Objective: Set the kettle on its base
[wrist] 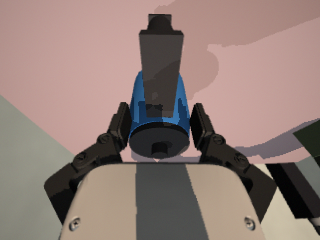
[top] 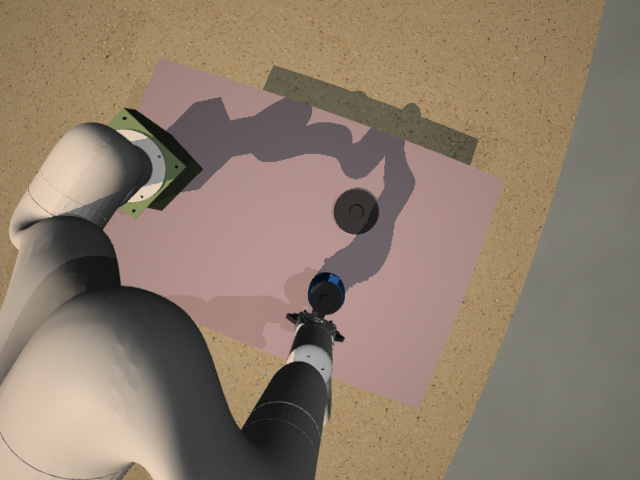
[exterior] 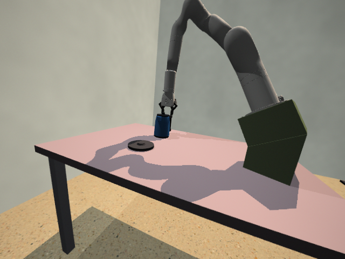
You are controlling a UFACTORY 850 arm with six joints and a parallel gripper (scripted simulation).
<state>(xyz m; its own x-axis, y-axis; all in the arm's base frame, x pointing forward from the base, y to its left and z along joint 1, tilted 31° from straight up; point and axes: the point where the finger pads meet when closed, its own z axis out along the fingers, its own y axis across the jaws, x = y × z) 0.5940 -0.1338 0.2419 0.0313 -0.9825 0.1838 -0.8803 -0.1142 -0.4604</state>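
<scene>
Now: the blue kettle 30 mm to the left of my hand and 90 mm below it. The rest, counted from my hand: round black base: 20 mm behind, 350 mm to the left, 170 mm below.
</scene>
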